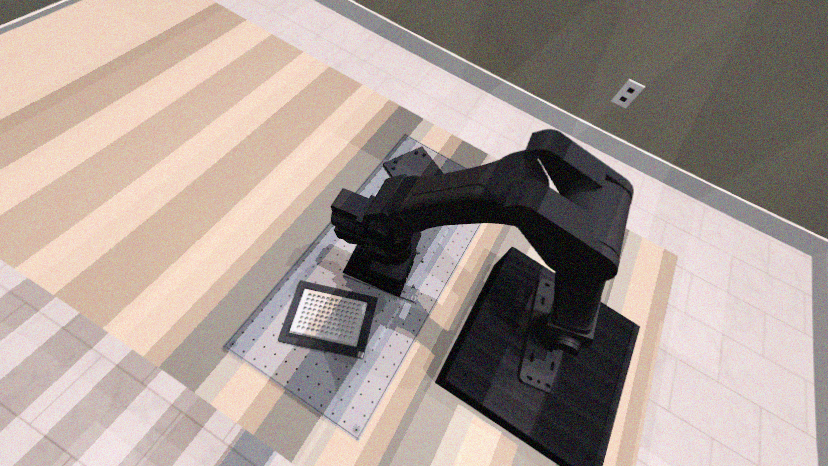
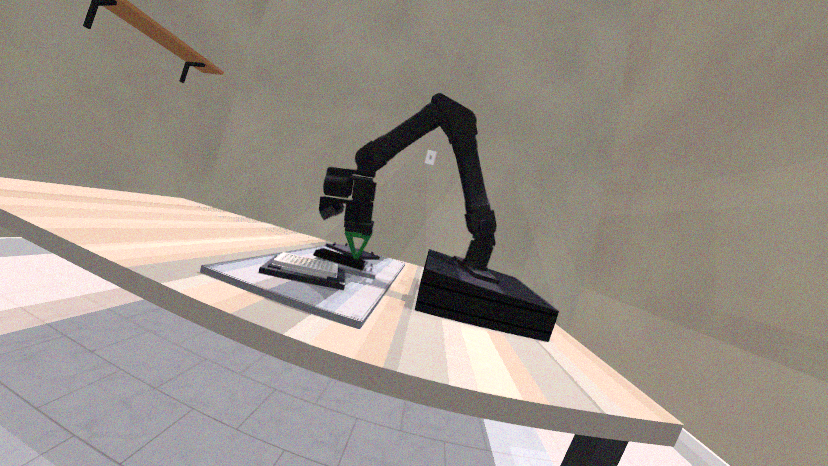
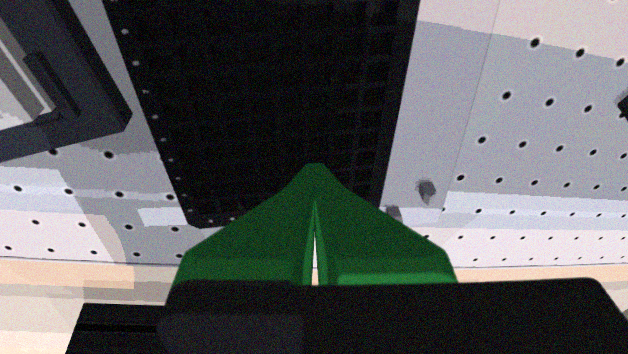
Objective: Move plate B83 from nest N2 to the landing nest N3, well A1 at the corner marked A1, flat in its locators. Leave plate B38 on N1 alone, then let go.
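Observation:
My gripper [image 2: 356, 256] [image 3: 314, 177] is shut, its green fingertips together with nothing between them. The tips are low over the near end of a black well plate [image 1: 375, 269] [image 2: 332, 255] [image 3: 265, 100]; I cannot tell whether they touch it. This plate lies in the middle position, on or over a light nest slab [image 3: 435, 100] with small grey locator pegs [image 3: 426, 190] beside its right edge. Whether it is seated flat is hidden. A white well plate [image 1: 330, 318] [image 2: 307, 264] [image 3: 12, 82] rests in a dark nest [image 1: 324, 346] [image 3: 95, 95]. Plate and nest names and the A1 mark are not readable.
Another dark nest [image 1: 411, 160] stands at the far end of the perforated board [image 1: 315, 384] [image 2: 347, 315], partly behind the arm. The arm's black base block [image 1: 480, 347] [image 2: 486, 306] stands beside the board. A wall shelf [image 2: 162, 37] is high at the upper left.

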